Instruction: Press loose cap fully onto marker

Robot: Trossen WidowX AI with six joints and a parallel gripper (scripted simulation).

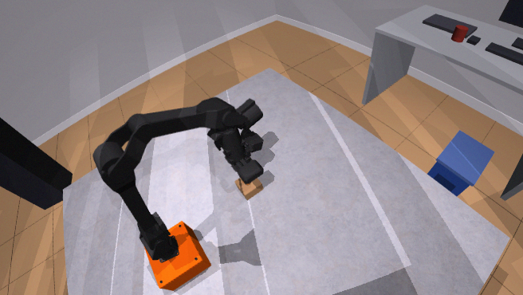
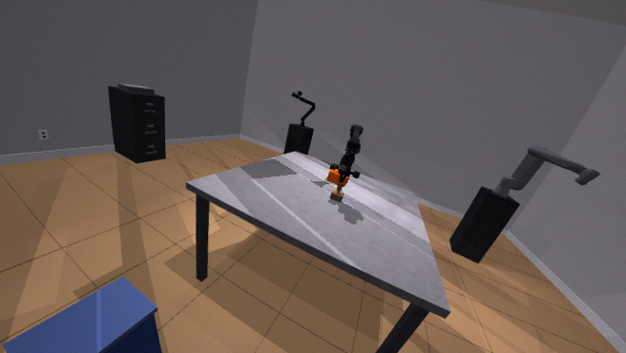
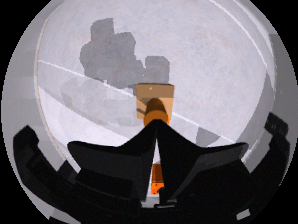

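Right now the orange cap is 30 mm below my gripper tip. The rest, counted from my gripper tip: holder block 100 mm below.
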